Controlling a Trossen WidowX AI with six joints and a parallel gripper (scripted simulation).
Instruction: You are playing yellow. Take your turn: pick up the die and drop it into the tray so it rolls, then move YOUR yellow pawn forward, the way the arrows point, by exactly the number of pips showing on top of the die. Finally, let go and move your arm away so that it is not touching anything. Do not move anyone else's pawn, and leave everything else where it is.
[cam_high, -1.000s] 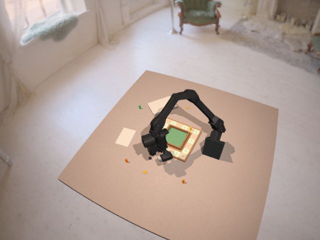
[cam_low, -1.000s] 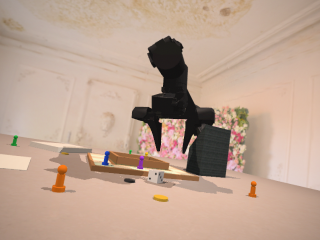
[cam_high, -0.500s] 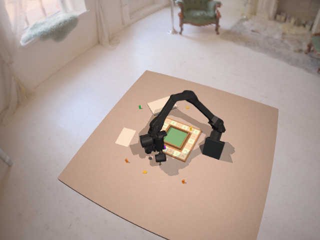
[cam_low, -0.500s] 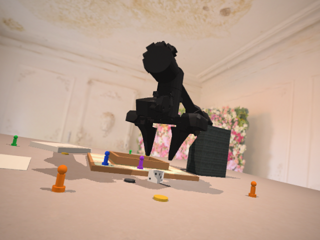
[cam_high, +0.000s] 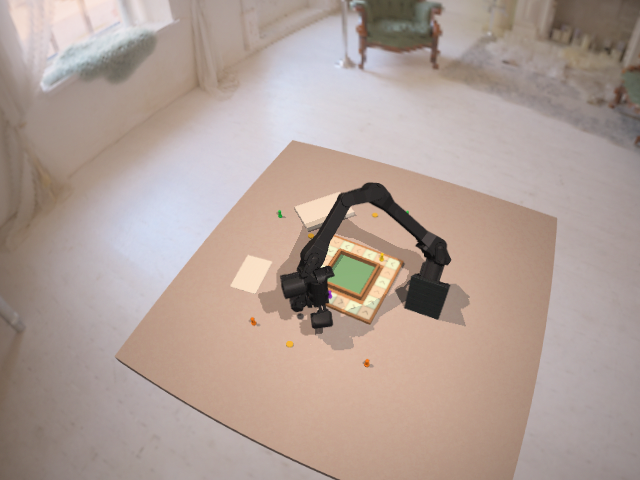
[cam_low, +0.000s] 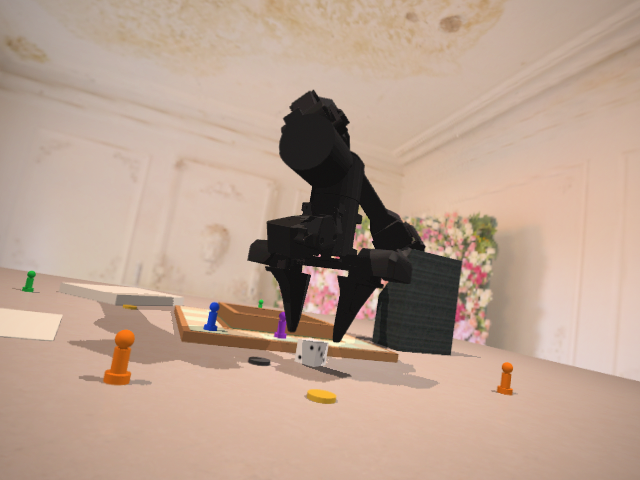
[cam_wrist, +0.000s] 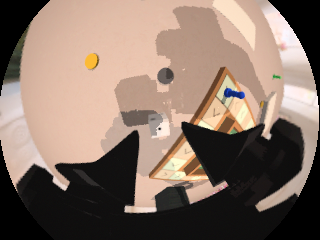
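Right now the white die is 20 mm below my gripper tip. The rest, counted from my gripper tip: black disc: 60 mm ahead, 30 mm below, 20 mm to the left; then purple pawn: 90 mm to the right; then blue pawn: 90 mm to the right, 90 mm ahead.
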